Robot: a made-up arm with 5 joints. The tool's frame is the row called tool.
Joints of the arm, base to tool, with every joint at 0 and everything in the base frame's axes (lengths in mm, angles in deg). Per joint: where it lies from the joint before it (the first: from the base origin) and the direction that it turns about. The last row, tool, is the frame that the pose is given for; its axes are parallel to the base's.
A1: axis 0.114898 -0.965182 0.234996 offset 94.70 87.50 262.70
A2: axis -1 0 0 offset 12.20 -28.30 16.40
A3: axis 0 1 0 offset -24.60 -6.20 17.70
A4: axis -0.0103 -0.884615 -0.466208 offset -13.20 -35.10 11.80
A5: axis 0 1 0 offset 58.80 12.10 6.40
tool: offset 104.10 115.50 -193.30
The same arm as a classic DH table. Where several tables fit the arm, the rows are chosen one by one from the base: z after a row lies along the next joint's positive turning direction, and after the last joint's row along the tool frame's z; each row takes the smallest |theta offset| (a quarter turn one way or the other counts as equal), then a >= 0, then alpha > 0; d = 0 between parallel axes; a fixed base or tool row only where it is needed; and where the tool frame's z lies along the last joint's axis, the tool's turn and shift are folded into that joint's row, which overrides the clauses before.
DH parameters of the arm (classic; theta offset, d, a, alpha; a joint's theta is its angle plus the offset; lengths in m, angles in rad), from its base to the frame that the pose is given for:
base (fixed): 0.1185 0.2810 0.1044 1.3336
A1: 1.5428 -0.0463 0.0092 -1.6859
A2: -0.2388 0.0160 0.0177 -1.5708
A3: -1.5487 -0.0631 0.0135 2.6565
A4: 0.0000 -0.0412 -0.0586 -2.6565
A5: -0.0221 0.1130 -0.1041 -1.5708
tool (fixed): 3.1416 -0.1933 0.0000 0.0000

